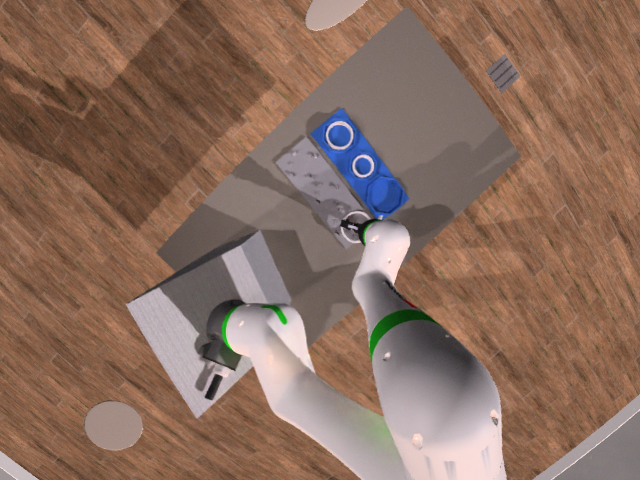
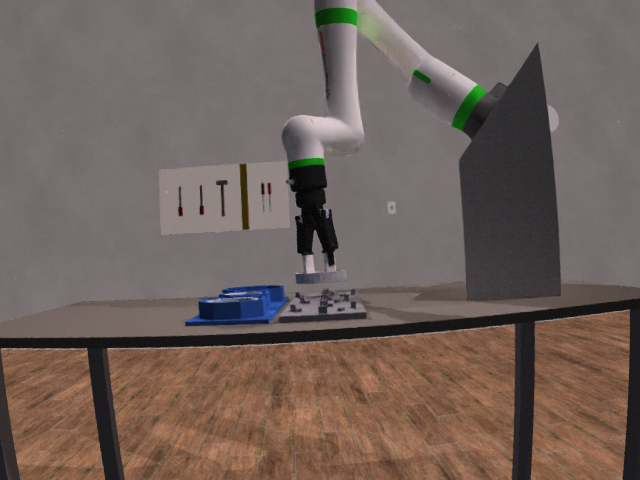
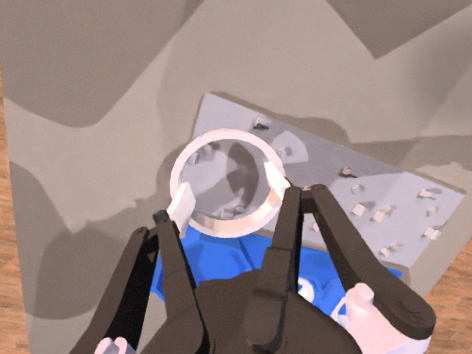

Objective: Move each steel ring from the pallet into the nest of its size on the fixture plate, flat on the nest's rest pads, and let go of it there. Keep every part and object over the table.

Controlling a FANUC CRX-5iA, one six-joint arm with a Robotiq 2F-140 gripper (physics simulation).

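Frame: origin at the arm's base, x right, y back, z down, level; centimetres.
Seen in the pictures: gripper, fingertip midpoint: point(image 3: 228, 182); arm's base, origin of the base link: point(image 1: 231, 326) point(image 2: 494, 125).
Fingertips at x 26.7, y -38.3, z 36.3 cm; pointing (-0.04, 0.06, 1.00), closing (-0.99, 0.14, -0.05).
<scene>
Offsets run from my fingertips to a thing's top centre. "*": to the spot under its first point. Level surfaces: height alone.
The large steel ring @[dx +0.0, dy +0.0, dz -2.1 cm] point(image 1: 355, 212) point(image 2: 320, 277) point(image 3: 227, 134) is in the air, about level, above one end of the grey fixture plate @[dx -15.8, dy -6.5, dz +4.0 cm] point(image 1: 305, 165) point(image 2: 346, 315) point(image 3: 320, 160). My gripper point(image 1: 353, 226) point(image 2: 318, 264) point(image 3: 228, 182) points down with its fingers spread inside the ring, the tips against its inner wall, and holds it. A medium ring @[* dx -23.7, dy -33.5, dz +1.5 cm] point(image 1: 339, 122) lies in the end pocket of the blue pallet point(image 1: 319, 135) point(image 2: 230, 310) point(image 3: 215, 255), and a small ring @[* dx -10.1, dy -26.2, dz +1.3 cm] point(image 1: 362, 155) in the middle pocket. The largest pocket is empty. Small pads stand on the plate; some under the ring are partly hidden.
The pallet lies close beside the fixture plate on the table @[dz +5.2 cm] point(image 1: 403, 67) point(image 2: 62, 320). A tall grey slanted block point(image 1: 242, 268) point(image 2: 506, 206) stands at the table's other end. A second white arm point(image 1: 258, 330) point(image 2: 439, 93) reaches over or behind it.
</scene>
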